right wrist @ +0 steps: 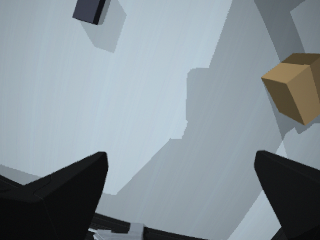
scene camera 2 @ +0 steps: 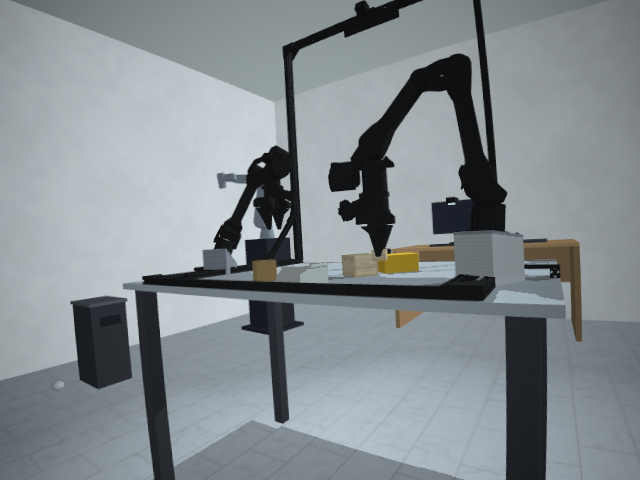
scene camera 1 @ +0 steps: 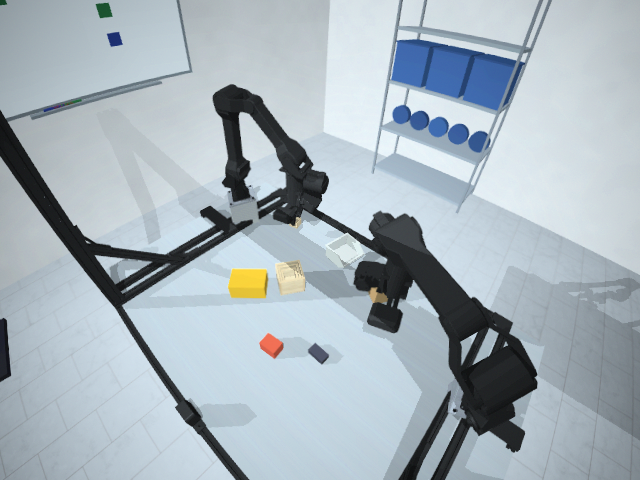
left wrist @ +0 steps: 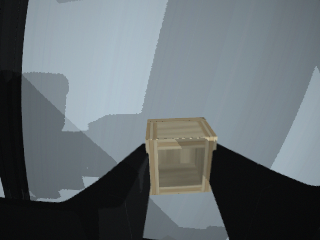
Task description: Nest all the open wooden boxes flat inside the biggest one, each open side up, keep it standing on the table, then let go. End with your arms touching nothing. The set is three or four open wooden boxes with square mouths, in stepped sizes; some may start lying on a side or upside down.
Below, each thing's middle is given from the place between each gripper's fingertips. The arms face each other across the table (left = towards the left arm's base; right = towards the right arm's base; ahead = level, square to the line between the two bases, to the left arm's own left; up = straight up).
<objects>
Right now my left hand is 260 mm past the yellow block (scene camera 1: 244, 283), 90 mm to the left of it and 70 mm above it. Also, from my left hand: white tray (scene camera 2: 314, 272): 190 mm to the right, 70 mm below, 60 mm ahead.
I see my right gripper (scene camera 1: 384, 311) 17 cm short of the white tray, 27 cm to the right of it and 16 cm above it. From my right hand the other things lie so: yellow block (15 cm behind, 37 cm to the left, 16 cm below).
</objects>
